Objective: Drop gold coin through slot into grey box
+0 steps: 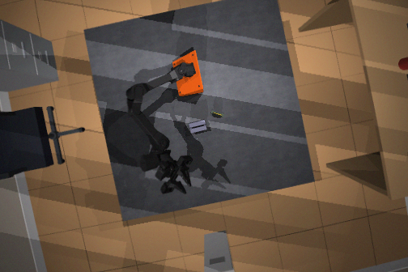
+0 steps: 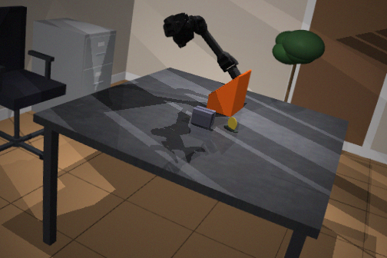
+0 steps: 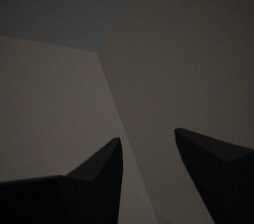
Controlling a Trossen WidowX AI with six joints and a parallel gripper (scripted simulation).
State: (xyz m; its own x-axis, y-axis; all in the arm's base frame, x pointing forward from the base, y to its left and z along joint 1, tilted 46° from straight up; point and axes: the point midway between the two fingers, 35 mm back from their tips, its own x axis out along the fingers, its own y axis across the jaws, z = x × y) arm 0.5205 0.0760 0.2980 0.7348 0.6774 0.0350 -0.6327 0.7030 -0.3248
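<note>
Now: gripper tip 490 mm above the gold coin, 230 mm to the right of it and 230 mm past it.
</note>
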